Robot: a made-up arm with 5 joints.
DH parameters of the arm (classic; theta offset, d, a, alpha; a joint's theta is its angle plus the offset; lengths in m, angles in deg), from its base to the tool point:
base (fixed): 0 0 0.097 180
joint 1: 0 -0.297 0.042 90
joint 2: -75.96 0 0.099 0
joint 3: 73.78 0 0.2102 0
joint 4: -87.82 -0.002 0 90
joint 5: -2.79 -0.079 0 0
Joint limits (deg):
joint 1: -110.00..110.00
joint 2: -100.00..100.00
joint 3: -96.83..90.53
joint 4: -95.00..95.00
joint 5: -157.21..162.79
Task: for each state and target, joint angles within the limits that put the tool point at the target. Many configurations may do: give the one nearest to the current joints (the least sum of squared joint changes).
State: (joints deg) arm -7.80 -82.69 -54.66 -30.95 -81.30
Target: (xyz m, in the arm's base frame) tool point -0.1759 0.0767 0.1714
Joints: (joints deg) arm 16.10 -100.00 -93.69 -58.23 -81.30
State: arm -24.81 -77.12 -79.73 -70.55 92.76
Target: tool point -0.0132 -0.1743 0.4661
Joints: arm -57.14 -39.22 -96.57 -95.00 92.76
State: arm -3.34 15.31 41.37 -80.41 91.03
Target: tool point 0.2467 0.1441 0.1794
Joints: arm -44.46 19.44 63.84 -88.73 91.03
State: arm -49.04 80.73 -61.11 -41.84 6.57
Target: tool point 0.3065 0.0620 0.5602
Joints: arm -17.01 49.95 -96.83 -82.59 6.57
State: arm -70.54 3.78 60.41 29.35 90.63
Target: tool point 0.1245 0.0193 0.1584
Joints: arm -38.47 4.26 78.26 78.74 90.63
